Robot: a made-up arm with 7 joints.
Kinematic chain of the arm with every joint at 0, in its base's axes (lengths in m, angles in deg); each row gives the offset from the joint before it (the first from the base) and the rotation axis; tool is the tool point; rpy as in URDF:
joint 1: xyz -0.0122 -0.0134 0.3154 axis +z
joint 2: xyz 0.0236 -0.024 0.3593 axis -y
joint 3: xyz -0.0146 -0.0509 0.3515 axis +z
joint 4: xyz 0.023 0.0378 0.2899 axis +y
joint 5: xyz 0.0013 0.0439 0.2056 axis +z
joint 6: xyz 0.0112 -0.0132 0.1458 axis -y
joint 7: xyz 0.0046 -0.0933 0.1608 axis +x
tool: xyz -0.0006 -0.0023 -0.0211 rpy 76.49 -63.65 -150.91
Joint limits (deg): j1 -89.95..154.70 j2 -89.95..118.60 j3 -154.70..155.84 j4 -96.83..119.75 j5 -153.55..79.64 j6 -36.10..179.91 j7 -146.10..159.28
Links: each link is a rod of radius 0.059 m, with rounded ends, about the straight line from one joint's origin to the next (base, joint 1, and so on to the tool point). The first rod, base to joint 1, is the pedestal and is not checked.
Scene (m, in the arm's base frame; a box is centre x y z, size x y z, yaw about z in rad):
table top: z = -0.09
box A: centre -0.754 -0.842 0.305 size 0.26 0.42 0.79 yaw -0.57
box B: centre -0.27 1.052 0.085 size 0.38 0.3 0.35 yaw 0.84
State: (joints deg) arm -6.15 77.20 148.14 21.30 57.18 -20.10 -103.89
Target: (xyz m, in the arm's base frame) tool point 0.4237 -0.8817 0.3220
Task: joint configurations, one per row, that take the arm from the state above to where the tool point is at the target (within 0.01 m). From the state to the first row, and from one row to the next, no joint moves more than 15 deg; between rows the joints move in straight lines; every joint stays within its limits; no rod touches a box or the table.
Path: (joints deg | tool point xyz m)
1: 7.31 74.37 147.08 18.48 60.25 -19.80 -104.86 | -1.1101 -0.1216 0.6468
2: 20.78 71.54 146.02 15.65 63.31 -19.51 -105.83 | -1.0587 -0.3894 0.7229
3: 34.24 68.71 144.96 12.83 66.38 -19.21 -106.80 | -0.9373 -0.6358 0.7996
4: 47.70 65.88 143.90 10.01 69.44 -18.92 -107.77 | -0.7541 -0.8419 0.8765
5: 61.07 69.31 146.29 15.13 70.02 -22.35 -106.81 | -0.5466 -0.9890 0.7571
6: 74.44 72.73 148.68 20.25 70.60 -25.79 -105.85 | -0.3020 -1.0721 0.6396
7: 87.80 76.16 151.07 25.38 71.18 -29.23 -104.89 | -0.0427 -1.0814 0.5261
8: 101.17 79.59 153.45 30.50 71.76 -32.66 -103.93 | 0.2071 -1.0156 0.4196
9: 114.53 83.02 155.84 35.63 72.34 -36.10 -102.97 | 0.4236 -0.8817 0.3220

